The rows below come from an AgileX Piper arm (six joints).
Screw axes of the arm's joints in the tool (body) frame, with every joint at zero. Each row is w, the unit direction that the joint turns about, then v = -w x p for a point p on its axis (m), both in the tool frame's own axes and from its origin. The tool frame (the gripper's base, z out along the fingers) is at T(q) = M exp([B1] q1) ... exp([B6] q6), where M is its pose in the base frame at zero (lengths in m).
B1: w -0.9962 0 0.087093 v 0 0.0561 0
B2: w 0 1 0 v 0.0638 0 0.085
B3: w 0 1 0 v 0.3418 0 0.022
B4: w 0 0 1 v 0 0 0
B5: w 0 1 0 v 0.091 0 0
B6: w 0 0 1 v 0 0 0
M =
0.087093 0 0.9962 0.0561
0 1 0 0
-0.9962 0 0.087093 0.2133
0 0 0 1
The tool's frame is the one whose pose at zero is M.
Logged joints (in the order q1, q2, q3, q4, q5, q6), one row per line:
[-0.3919 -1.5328 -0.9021 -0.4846 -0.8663 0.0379]
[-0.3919 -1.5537 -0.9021 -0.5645 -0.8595 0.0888]
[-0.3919 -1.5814 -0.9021 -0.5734 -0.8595 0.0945]
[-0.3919 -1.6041 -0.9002 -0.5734 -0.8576 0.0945]
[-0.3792 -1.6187 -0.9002 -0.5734 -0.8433 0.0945]
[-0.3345 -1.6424 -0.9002 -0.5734 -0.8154 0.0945]
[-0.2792 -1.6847 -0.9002 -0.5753 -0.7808 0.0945]
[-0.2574 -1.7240 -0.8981 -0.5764 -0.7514 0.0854]
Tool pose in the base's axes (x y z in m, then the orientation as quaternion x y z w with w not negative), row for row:
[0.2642 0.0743 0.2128 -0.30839 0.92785 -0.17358 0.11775]
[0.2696 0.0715 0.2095 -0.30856 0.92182 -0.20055 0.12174]
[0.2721 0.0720 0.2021 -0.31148 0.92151 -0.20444 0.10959]
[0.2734 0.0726 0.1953 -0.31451 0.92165 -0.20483 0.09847]
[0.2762 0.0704 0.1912 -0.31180 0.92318 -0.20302 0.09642]
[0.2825 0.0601 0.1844 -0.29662 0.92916 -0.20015 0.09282]
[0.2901 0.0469 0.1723 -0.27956 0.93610 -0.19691 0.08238]
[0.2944 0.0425 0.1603 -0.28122 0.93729 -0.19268 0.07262]
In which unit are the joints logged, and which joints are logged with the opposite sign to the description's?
The joints are logged in radians. Opposite sign: q1, q2, q5.
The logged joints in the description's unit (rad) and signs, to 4 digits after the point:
[0.3919 1.5328 -0.9021 -0.4846 0.8663 0.0379]
[0.3919 1.5537 -0.9021 -0.5645 0.8595 0.0888]
[0.3919 1.5814 -0.9021 -0.5734 0.8595 0.0945]
[0.3919 1.6041 -0.9002 -0.5734 0.8576 0.0945]
[0.3792 1.6187 -0.9002 -0.5734 0.8433 0.0945]
[0.3345 1.6424 -0.9002 -0.5734 0.8154 0.0945]
[0.2792 1.6847 -0.9002 -0.5753 0.7808 0.0945]
[0.2574 1.7240 -0.8981 -0.5764 0.7514 0.0854]

